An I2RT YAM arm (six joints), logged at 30 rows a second.
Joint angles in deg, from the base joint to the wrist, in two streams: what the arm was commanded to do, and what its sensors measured. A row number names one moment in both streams.
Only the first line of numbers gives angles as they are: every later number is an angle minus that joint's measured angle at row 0.
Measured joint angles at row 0: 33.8, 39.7, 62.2, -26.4, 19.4, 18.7
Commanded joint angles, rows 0 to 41: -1.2, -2.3, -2.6, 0.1, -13.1, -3.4; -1.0, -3.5, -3.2, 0.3, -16.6, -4.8; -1.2, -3.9, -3.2, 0.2, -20.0, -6.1; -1.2, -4.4, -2.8, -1.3, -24.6, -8.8; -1.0, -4.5, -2.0, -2.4, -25.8, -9.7; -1.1, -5.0, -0.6, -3.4, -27.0, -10.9; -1.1, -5.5, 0.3, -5.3, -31.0, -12.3; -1.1, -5.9, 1.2, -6.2, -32.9, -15.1; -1.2, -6.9, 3.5, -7.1, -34.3, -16.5; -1.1, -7.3, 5.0, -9.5, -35.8, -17.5; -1.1, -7.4, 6.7, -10.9, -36.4, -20.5; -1.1, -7.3, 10.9, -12.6, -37.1, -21.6; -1.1, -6.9, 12.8, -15.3, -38.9, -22.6; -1.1, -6.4, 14.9, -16.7, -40.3, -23.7; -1.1, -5.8, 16.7, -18.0, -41.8, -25.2; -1.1, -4.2, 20.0, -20.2, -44.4, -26.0; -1.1, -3.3, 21.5, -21.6, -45.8, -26.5; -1.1, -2.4, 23.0, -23.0, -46.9, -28.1; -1.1, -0.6, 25.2, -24.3, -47.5, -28.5; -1.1, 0.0, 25.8, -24.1, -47.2, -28.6; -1.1, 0.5, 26.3, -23.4, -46.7, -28.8; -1.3, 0.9, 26.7, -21.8, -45.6, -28.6; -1.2, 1.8, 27.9, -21.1, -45.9, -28.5; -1.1, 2.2, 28.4, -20.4, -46.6, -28.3; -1.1, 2.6, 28.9, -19.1, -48.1, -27.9; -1.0, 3.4, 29.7, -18.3, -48.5, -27.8; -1.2, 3.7, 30.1, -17.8, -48.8, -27.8; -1.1, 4.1, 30.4, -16.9, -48.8, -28.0; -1.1, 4.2, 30.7, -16.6, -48.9, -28.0; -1.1, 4.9, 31.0, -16.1, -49.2, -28.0; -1.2, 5.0, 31.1, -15.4, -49.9, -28.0; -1.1, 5.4, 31.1, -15.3, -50.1, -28.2; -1.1, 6.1, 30.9, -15.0, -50.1, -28.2; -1.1, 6.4, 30.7, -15.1, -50.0, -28.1; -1.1, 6.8, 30.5, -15.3, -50.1, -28.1; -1.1, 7.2, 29.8, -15.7, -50.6, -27.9; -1.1, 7.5, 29.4, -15.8, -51.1, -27.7; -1.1, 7.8, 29.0, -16.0, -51.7, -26.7; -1.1, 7.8, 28.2, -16.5, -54.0, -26.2; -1.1, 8.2, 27.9, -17.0, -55.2, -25.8; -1.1, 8.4, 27.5, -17.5, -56.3, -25.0; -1.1, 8.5, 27.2, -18.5, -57.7, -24.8
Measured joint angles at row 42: -1.2, 7.5, 28.2, -17.8, -52.3, -26.8
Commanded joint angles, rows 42 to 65: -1.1, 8.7, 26.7, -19.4, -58.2, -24.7; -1.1, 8.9, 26.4, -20.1, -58.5, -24.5; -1.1, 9.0, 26.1, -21.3, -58.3, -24.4; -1.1, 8.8, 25.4, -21.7, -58.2, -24.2; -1.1, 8.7, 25.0, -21.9, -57.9, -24.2; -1.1, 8.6, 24.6, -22.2, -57.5, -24.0; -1.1, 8.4, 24.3, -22.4, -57.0, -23.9; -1.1, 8.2, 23.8, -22.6, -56.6, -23.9; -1.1, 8.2, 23.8, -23.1, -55.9, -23.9; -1.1, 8.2, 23.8, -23.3, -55.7, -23.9; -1.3, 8.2, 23.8, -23.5, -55.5, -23.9; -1.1, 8.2, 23.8, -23.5, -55.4, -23.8; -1.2, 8.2, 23.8, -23.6, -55.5, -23.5; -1.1, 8.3, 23.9, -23.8, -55.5, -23.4; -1.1, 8.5, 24.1, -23.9, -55.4, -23.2; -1.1, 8.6, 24.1, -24.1, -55.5, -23.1; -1.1, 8.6, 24.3, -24.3, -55.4, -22.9; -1.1, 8.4, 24.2, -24.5, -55.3, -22.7; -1.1, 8.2, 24.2, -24.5, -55.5, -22.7; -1.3, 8.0, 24.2, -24.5, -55.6, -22.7; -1.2, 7.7, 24.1, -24.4, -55.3, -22.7; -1.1, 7.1, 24.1, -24.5, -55.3, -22.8; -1.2, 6.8, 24.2, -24.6, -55.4, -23.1; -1.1, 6.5, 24.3, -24.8, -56.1, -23.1
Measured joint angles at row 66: -1.2, 8.1, 23.6, -24.2, -55.4, -23.6
